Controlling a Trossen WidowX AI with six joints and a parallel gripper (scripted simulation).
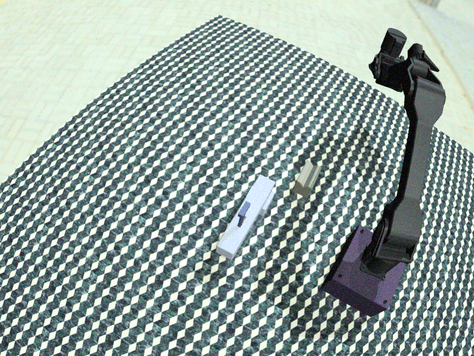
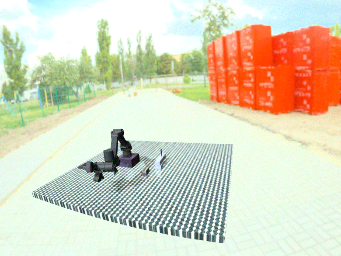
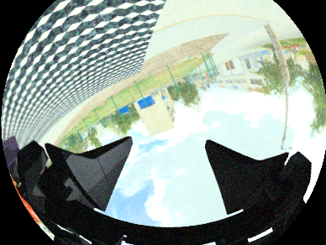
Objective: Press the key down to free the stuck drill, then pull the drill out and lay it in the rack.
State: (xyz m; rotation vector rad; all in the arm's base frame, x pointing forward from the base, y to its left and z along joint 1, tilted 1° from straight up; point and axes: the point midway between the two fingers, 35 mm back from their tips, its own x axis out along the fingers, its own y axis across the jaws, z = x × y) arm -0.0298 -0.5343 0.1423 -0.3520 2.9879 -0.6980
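The key is 350 mm ahead of my gripper tip, 580 mm to the left of it and 120 mm below it. The rest, counted from my gripper tip: cream drill 350 mm ahead, 530 mm to the left, 160 mm below; then grey rack 270 mm ahead, 380 mm to the left, 190 mm below; then housing 350 mm ahead, 550 mm to the left, 170 mm below.
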